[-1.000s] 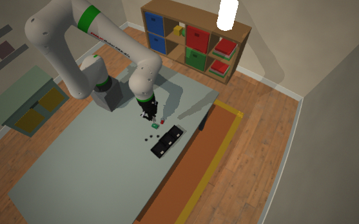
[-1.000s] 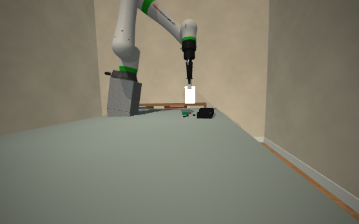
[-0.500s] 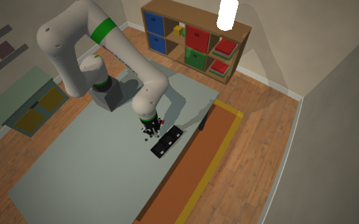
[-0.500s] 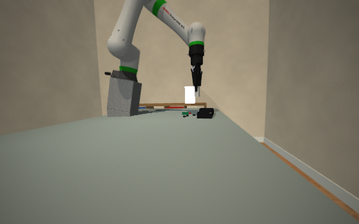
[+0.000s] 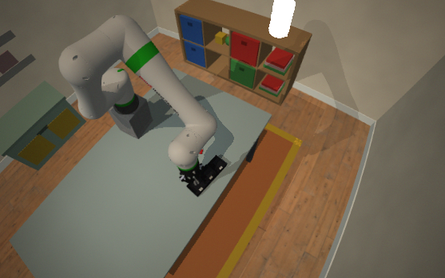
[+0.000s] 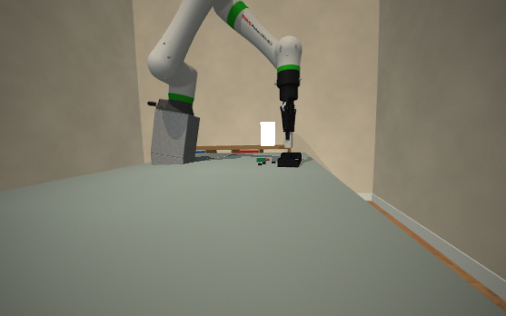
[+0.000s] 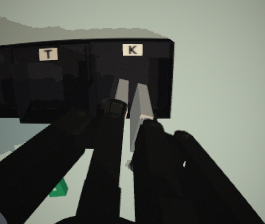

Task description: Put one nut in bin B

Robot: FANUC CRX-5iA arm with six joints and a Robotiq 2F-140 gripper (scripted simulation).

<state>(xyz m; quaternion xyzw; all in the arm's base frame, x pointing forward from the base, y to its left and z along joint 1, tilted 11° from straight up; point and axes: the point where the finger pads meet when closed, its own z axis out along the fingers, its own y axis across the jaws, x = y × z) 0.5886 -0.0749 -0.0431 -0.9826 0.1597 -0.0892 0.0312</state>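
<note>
My hand is 13 cm past the small red part, 19 cm to the right of it and 11 cm above it. From my hand the other things lie so: green part (13 cm behind, 12 cm to the left, 10 cm below).
</note>
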